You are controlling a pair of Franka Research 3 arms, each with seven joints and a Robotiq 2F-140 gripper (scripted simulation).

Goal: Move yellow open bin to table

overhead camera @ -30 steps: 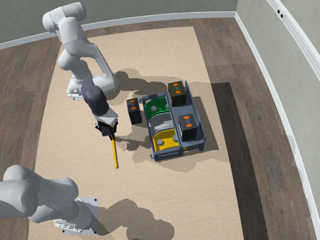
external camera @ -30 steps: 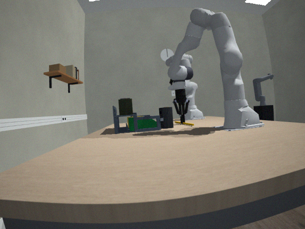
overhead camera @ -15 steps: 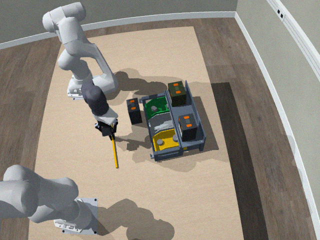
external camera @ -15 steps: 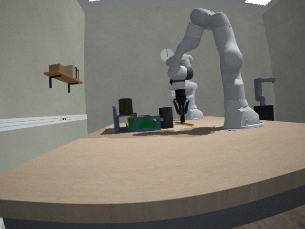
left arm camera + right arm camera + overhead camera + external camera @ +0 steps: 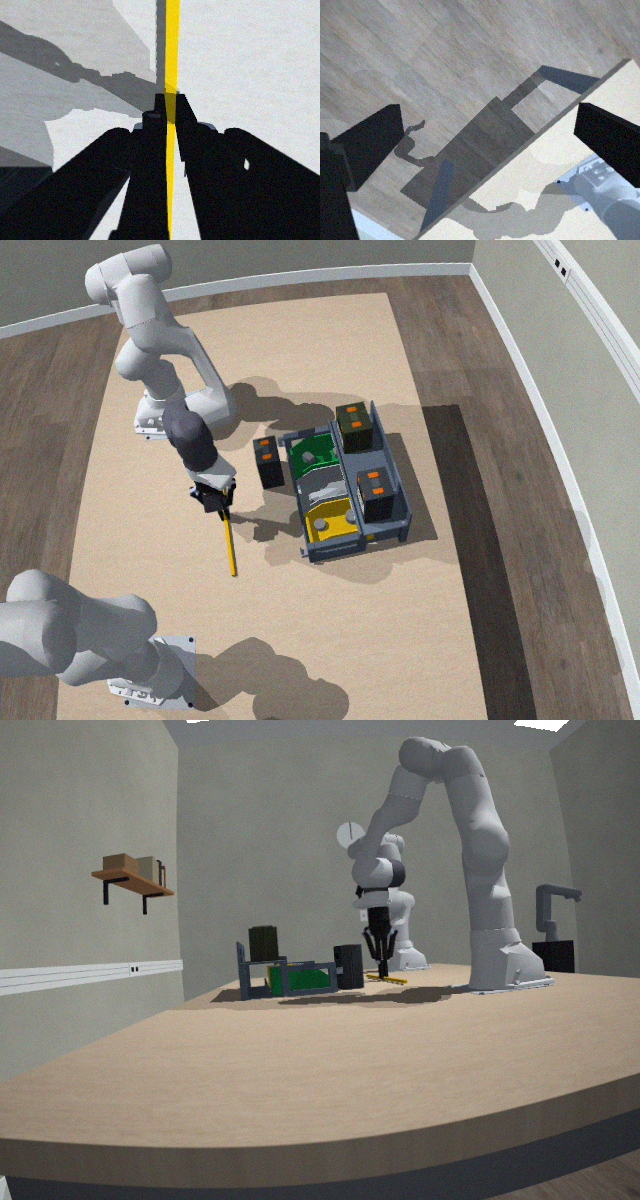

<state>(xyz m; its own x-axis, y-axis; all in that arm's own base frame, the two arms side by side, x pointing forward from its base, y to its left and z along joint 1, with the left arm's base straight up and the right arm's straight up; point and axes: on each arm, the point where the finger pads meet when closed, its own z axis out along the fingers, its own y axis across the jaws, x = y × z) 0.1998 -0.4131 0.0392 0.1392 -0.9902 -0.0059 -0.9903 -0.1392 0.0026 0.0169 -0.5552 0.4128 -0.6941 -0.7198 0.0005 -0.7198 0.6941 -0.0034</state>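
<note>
Now: left hand 30 mm above the thin yellow bar. Round my left hand: green bin 290 mm ahead, 150 mm to the left; then yellow bin 320 mm ahead, 70 mm to the right; then grey bin 300 mm ahead, 40 mm to the left.
</note>
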